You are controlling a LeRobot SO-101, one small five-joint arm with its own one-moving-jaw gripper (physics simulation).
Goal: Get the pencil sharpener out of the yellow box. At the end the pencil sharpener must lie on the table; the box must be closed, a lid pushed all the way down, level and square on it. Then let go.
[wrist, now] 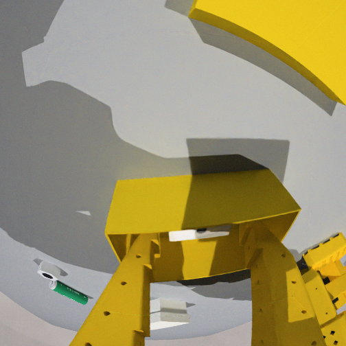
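Note:
The yellow box (150, 205) stands in the middle of the wrist view, its open side toward the jaws. The white pencil sharpener (179, 235) with a dark part shows inside it, partly hidden by the box's near upper edge. My gripper (200, 239) is open, with a wide gap between its jaws. The jaw tips reach into the box's opening, one near each end, and the sharpener shows between them without being pressed. The yellow lid (285, 35) lies on the table at the upper right, apart from the box and partly out of view.
A green cylinder (71, 294) and a white nut-like piece (48, 272) lie at the lower left. A white block (169, 312) lies between the jaws, lower in the view. Yellow robot parts (325, 280) show at the lower right. A large shadow covers the table (150, 90) at left.

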